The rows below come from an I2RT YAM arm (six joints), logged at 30 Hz.
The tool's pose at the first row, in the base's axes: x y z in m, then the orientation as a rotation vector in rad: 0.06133 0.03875 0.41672 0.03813 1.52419 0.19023
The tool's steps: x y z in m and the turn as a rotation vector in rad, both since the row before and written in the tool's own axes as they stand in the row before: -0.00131 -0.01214 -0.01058 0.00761 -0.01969 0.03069; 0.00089 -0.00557 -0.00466 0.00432 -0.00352 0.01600; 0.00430 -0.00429 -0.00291 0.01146 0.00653 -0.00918; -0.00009 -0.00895 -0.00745 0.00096 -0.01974 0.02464; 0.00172 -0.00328 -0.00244 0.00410 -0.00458 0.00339; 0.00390 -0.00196 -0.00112 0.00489 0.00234 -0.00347; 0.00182 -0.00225 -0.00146 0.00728 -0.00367 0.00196; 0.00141 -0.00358 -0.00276 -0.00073 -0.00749 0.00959; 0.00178 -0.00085 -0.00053 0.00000 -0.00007 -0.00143; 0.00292 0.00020 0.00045 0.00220 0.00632 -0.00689
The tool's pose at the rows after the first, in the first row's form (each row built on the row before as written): 0.05198 0.02561 0.41575 0.06929 1.50536 0.20800; 0.04791 0.01992 0.41359 0.08514 1.50218 0.21738; 0.04563 0.01634 0.40836 0.08676 1.51015 0.20186; 0.03891 0.00704 0.40636 0.10788 1.49009 0.21945; 0.03685 0.00405 0.40381 0.11414 1.48595 0.21876; 0.03616 0.00291 0.39951 0.11527 1.48898 0.21253; 0.03499 0.00102 0.39715 0.12292 1.48614 0.20839; 0.03257 -0.00230 0.39480 0.13013 1.47825 0.21600; 0.03224 -0.00275 0.39284 0.12908 1.47823 0.21484; 0.03290 -0.00189 0.39009 0.12517 1.48504 0.20822
